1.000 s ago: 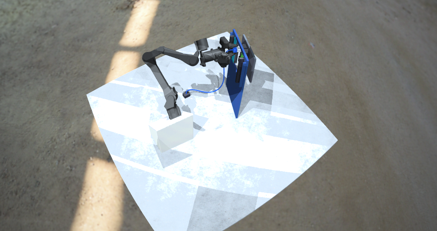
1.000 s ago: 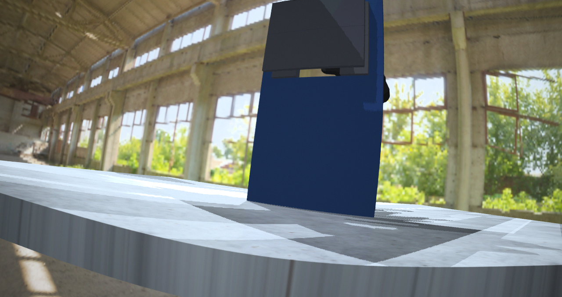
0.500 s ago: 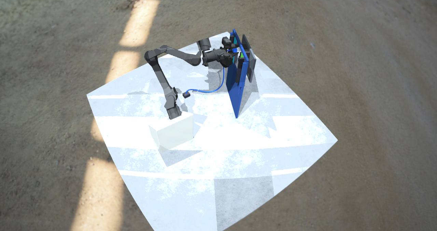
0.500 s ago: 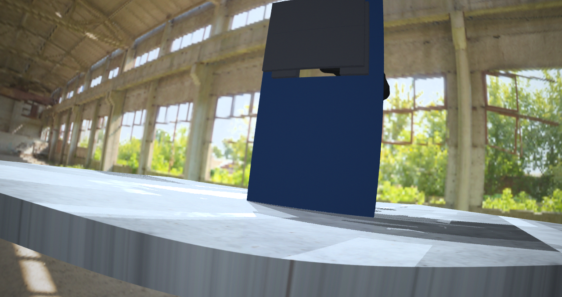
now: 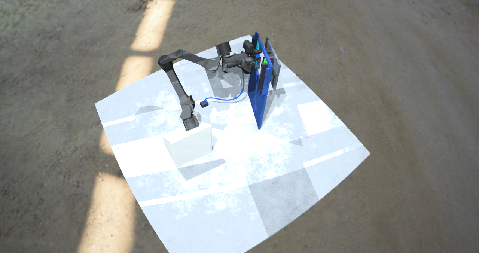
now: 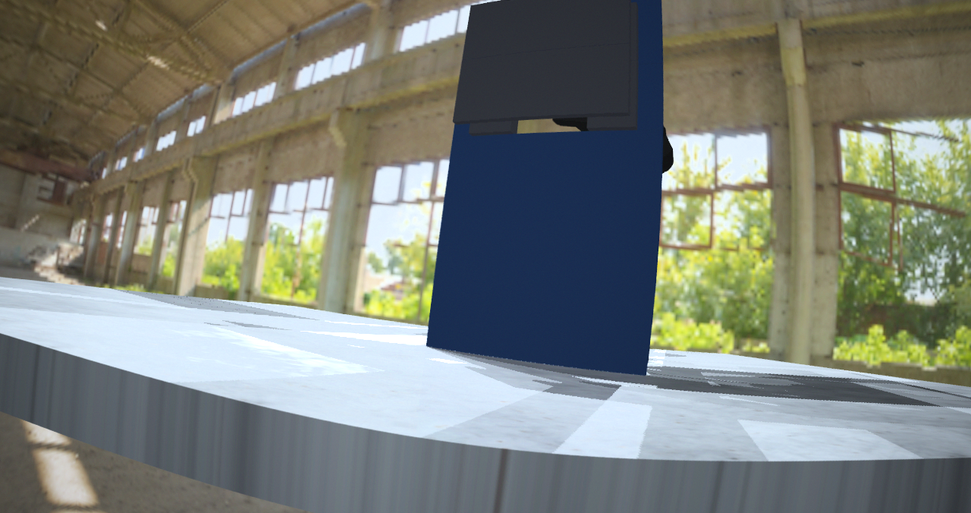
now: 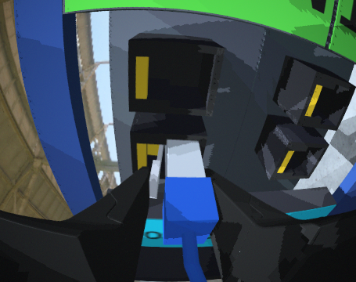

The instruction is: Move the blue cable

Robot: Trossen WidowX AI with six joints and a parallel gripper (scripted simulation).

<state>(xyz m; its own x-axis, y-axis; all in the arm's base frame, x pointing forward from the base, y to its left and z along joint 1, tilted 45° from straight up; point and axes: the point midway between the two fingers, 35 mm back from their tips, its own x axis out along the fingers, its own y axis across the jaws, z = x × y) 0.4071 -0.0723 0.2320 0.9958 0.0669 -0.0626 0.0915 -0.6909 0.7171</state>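
Right now the blue cable plug is right at my gripper tip. From my gripper tip the other things lie so: black block: 40 cm below, 26 cm behind, 12 cm to the left.
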